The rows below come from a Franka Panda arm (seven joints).
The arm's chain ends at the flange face. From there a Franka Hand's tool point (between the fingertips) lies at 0.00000 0.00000 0.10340 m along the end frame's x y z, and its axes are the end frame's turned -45 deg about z.
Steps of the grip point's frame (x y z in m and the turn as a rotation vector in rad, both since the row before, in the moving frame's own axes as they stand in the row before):
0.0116 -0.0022 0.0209 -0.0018 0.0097 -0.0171
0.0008 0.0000 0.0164 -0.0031 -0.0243 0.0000
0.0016 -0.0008 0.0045 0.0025 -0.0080 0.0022
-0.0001 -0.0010 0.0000 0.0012 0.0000 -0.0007
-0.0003 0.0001 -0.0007 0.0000 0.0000 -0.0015
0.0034 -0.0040 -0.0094 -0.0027 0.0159 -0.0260
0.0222 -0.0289 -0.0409 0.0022 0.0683 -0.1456
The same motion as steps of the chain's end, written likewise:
0.0058 -0.0092 0.0209 0.0056 0.0081 -0.0171
0.0021 -0.0026 0.0164 -0.0194 -0.0150 0.0000
0.0013 -0.0021 0.0045 -0.0039 -0.0074 0.0022
-0.0007 -0.0005 0.0000 0.0008 -0.0008 -0.0007
-0.0001 0.0003 -0.0007 0.0000 0.0000 -0.0015
-0.0018 -0.0042 -0.0094 0.0093 0.0132 -0.0260
-0.0092 -0.0306 -0.0407 0.0499 0.0467 -0.1456

